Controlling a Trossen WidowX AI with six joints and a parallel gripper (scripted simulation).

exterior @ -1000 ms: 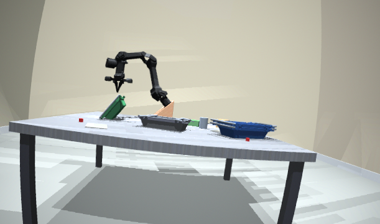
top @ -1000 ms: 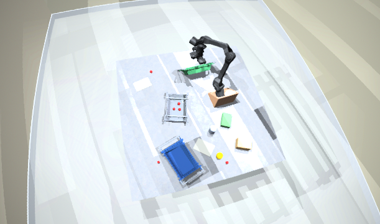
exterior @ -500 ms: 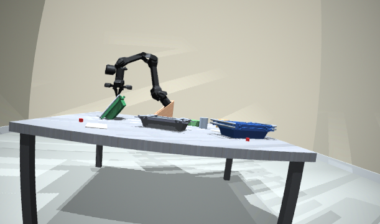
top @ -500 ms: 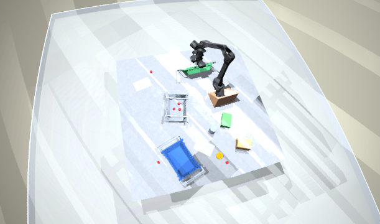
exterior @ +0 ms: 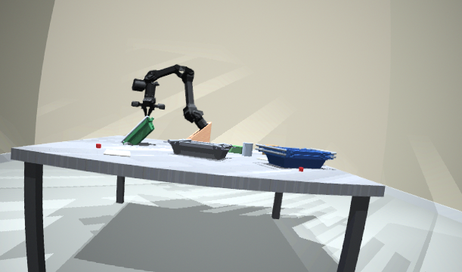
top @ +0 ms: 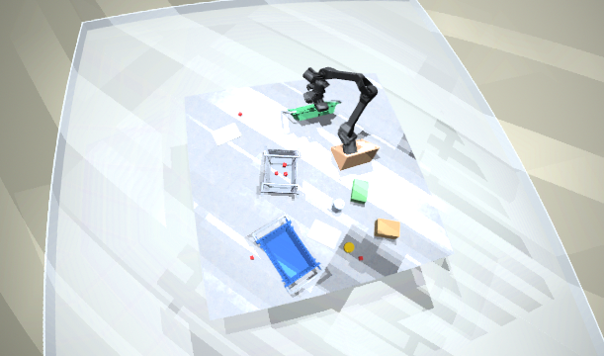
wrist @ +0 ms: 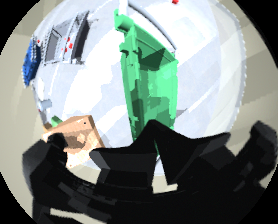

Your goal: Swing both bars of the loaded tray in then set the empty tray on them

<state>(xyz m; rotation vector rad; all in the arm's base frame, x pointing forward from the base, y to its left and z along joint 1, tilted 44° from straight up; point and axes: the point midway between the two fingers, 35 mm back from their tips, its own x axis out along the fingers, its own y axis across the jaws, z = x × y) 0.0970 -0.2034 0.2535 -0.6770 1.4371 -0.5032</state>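
Now: gripper tip 6 cm above the green tray and 4 cm to the left of it. Round my gripper tip: grey cylinder 57 cm to the left, 10 cm below, 3 cm ahead; tan block 75 cm to the left, 19 cm behind, 10 cm below; green block 51 cm to the left, 12 cm behind, 11 cm below.
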